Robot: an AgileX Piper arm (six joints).
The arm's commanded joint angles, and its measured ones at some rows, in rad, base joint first. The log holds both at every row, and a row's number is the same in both.
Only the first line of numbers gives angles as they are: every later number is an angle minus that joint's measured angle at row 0.
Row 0, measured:
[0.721, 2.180, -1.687, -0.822, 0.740, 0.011]
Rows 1 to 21, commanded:
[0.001, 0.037, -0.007, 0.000, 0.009, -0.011]
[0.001, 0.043, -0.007, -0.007, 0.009, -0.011]
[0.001, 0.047, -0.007, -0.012, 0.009, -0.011]
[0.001, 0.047, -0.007, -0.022, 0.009, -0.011]
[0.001, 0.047, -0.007, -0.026, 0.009, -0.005]
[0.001, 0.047, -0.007, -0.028, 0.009, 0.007]
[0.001, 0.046, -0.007, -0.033, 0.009, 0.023]
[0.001, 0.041, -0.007, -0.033, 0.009, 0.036]
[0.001, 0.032, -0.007, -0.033, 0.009, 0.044]
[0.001, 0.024, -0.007, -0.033, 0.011, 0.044]
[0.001, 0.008, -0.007, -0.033, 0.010, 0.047]
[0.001, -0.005, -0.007, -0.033, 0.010, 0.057]
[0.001, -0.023, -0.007, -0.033, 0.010, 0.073]
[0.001, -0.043, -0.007, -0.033, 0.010, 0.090]
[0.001, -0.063, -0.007, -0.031, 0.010, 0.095]
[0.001, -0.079, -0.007, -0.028, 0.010, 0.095]
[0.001, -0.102, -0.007, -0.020, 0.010, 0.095]
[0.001, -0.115, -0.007, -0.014, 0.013, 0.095]
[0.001, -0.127, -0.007, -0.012, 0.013, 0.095]
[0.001, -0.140, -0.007, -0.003, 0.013, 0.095]
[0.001, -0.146, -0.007, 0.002, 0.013, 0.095]
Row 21, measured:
[0.000, -0.101, 0.000, -0.017, 0.007, 0.086]
